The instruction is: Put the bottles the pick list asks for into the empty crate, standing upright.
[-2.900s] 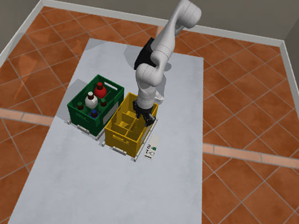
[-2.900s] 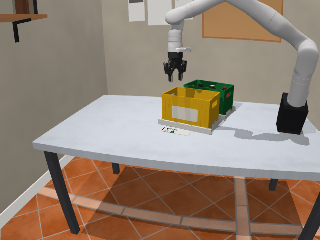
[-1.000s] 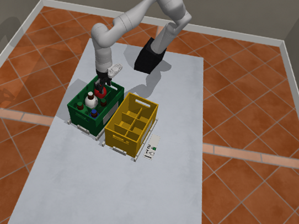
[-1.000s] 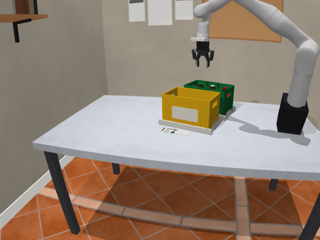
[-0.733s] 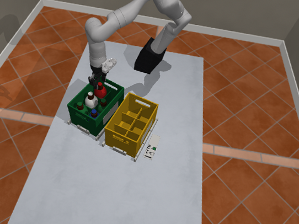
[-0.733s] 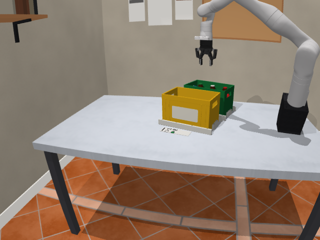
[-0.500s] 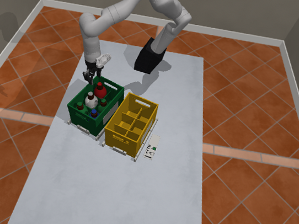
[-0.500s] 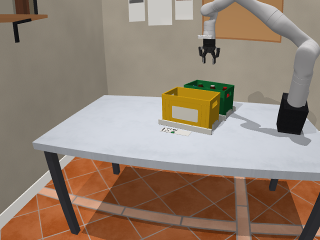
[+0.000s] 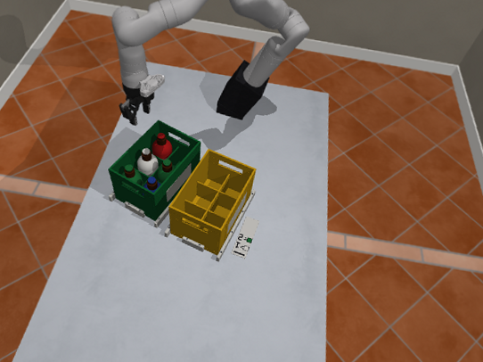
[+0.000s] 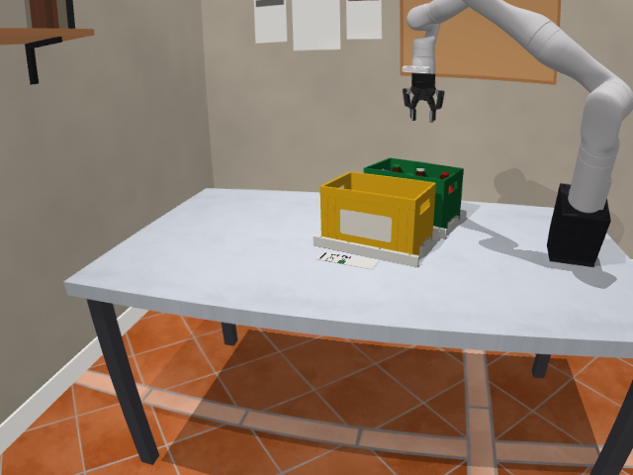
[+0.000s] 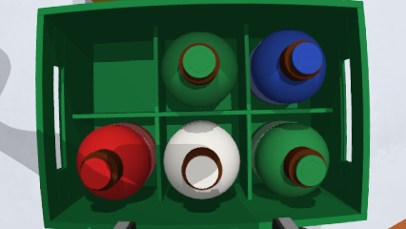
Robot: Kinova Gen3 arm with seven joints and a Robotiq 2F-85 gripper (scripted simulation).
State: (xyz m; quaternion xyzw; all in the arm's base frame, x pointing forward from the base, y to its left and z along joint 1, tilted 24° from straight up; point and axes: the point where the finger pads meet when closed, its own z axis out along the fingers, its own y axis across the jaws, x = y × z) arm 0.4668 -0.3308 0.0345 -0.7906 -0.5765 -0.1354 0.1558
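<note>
Now: the white-label bottle 250 mm below my hand. Round my hand: green crate: 250 mm below, 50 mm to the left, 20 mm ahead; then blue-label bottle: 250 mm below, 110 mm ahead, 60 mm to the left; then red-label bottle: 250 mm below, 80 mm behind, 30 mm to the left.
</note>
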